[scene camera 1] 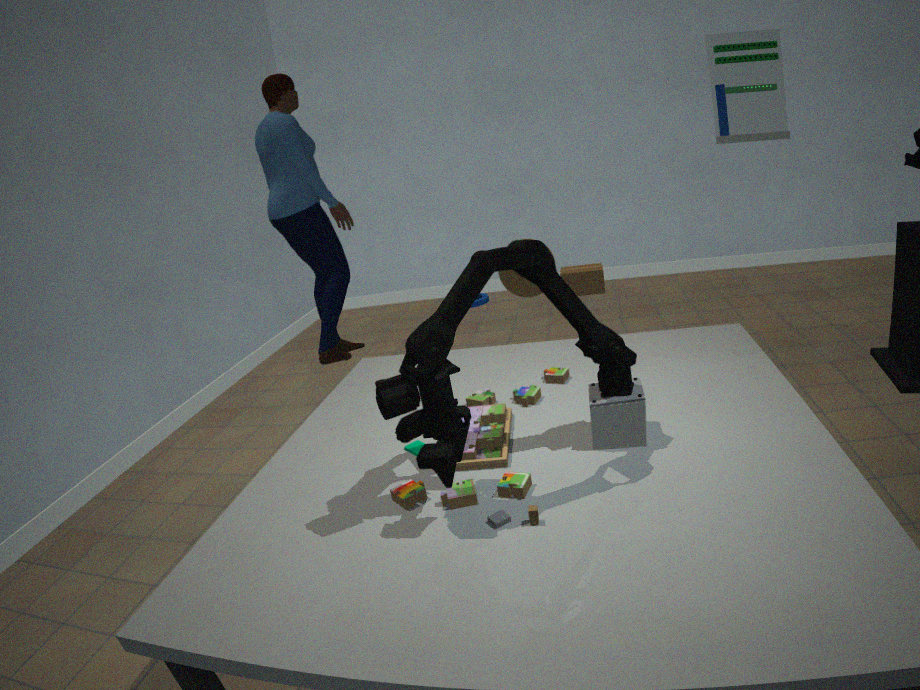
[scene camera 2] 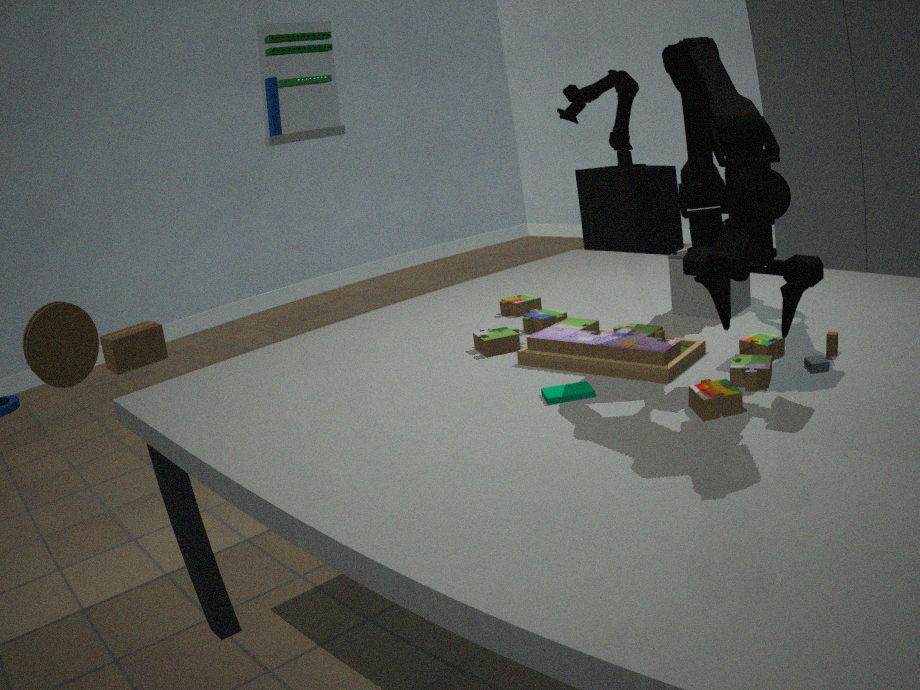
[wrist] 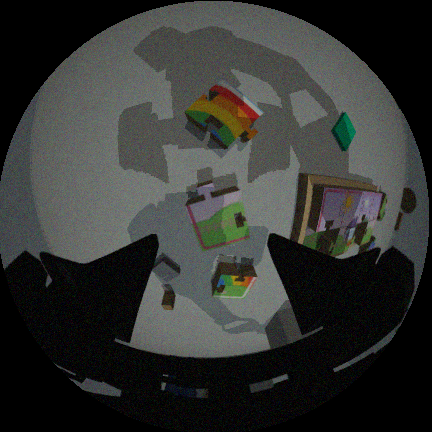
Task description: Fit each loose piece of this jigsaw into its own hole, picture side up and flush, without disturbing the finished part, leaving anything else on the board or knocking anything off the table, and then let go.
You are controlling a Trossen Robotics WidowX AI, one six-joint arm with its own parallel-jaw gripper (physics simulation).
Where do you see a jigsaw board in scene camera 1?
498, 458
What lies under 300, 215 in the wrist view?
A jigsaw board.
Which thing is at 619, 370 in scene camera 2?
A jigsaw board.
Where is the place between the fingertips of my gripper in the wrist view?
At 213, 239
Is my gripper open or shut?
Open.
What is my gripper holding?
Nothing.
